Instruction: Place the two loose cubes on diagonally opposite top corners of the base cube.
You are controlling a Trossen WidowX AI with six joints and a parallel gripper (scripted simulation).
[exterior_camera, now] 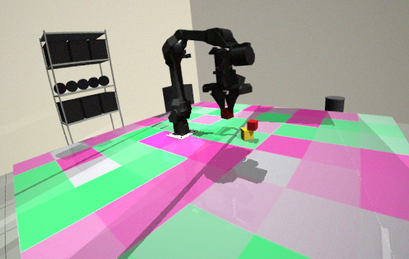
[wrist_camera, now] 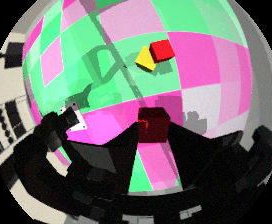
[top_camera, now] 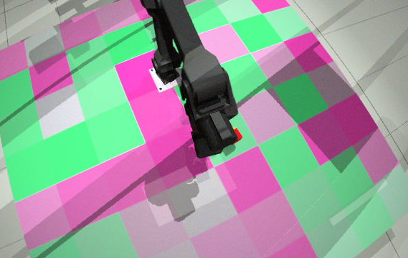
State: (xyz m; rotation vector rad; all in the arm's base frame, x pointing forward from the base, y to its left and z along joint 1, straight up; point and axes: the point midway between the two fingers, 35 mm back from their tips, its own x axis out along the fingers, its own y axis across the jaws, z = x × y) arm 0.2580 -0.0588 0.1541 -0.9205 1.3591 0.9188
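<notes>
The red cube lies 60 mm ahead of my gripper tip, 90 mm to the left of it and 70 mm below it. Also, from my gripper tip: yellow cube: 40 mm ahead, 90 mm to the left, 100 mm below.
</notes>
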